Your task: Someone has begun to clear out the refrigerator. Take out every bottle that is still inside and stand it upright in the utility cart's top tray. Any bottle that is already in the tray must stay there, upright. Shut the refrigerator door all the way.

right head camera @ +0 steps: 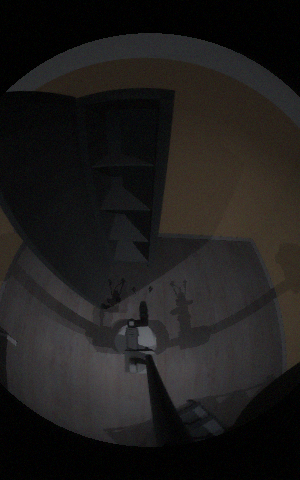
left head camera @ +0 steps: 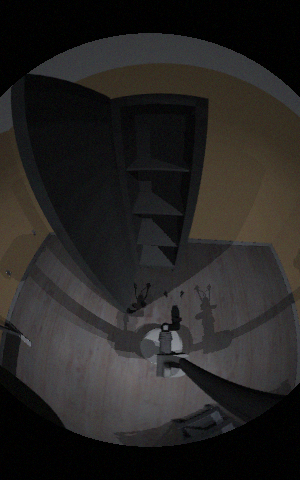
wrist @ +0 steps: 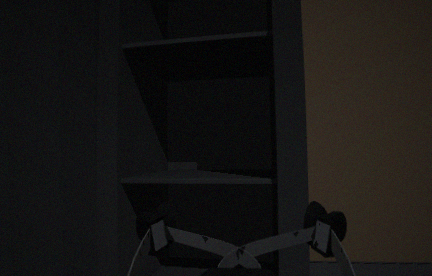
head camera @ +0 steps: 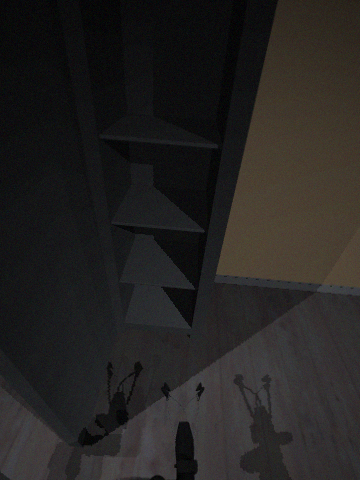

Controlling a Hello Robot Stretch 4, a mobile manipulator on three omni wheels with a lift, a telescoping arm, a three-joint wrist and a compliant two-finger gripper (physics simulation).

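The refrigerator (head camera: 232,150) (left head camera: 198,150) (right head camera: 164,150) (wrist: 291,125) is open and very dark inside. Its door (head camera: 45,225) (left head camera: 75,175) (right head camera: 40,175) (wrist: 45,125) stands wide open on the left. I make out no bottle on its upper shelf (head camera: 155,134), middle shelf (head camera: 155,215) or lower shelf (head camera: 147,270); dark corners are hard to read. My gripper (head camera: 183,390) (left head camera: 174,294) (right head camera: 142,289) (wrist: 238,219) is open and empty, outside and in front of the refrigerator. A dark frame with light panels (left head camera: 205,421) (right head camera: 209,425) at the bottom right may be the utility cart; no bottle can be told there.
A tan wall (head camera: 295,150) (wrist: 370,125) stands right of the refrigerator, with a pale baseboard (head camera: 280,284) along the wood floor (head camera: 300,380). Shadows of the arm lie on the floor. A light-edged object (left head camera: 25,341) (right head camera: 11,341) shows at the far left.
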